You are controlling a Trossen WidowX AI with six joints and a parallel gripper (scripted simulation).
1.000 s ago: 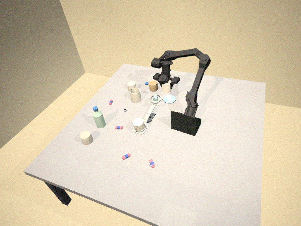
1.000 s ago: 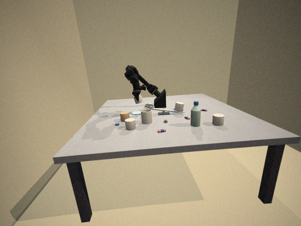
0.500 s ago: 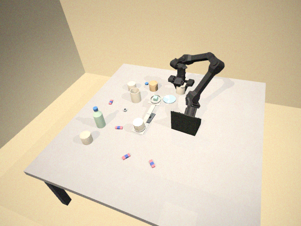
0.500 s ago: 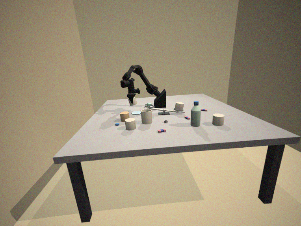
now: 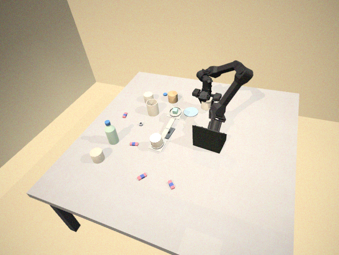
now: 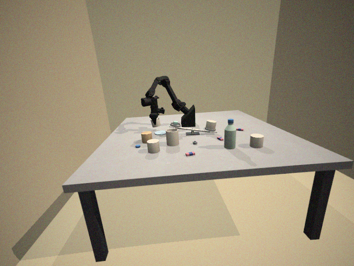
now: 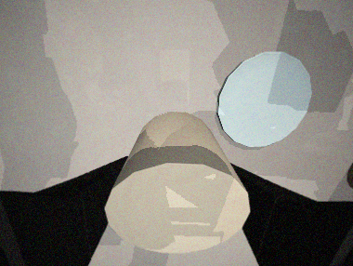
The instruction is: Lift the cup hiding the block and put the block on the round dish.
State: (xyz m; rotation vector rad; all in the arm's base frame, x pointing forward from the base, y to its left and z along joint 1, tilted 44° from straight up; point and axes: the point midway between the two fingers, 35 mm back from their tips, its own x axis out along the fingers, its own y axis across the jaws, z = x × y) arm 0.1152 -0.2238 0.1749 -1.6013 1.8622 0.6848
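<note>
The green block lies 170 mm ahead of my gripper tip, 150 mm to the left of it and 30 mm above it. From my gripper tip the other things lie so: pale blue round dish (100 mm ahead, 40 mm to the left, 50 mm below); balance (180 mm ahead, 280 mm to the left, 20 mm below); orange cylinder (280 mm ahead, 40 mm to the right, 20 mm below).
</note>
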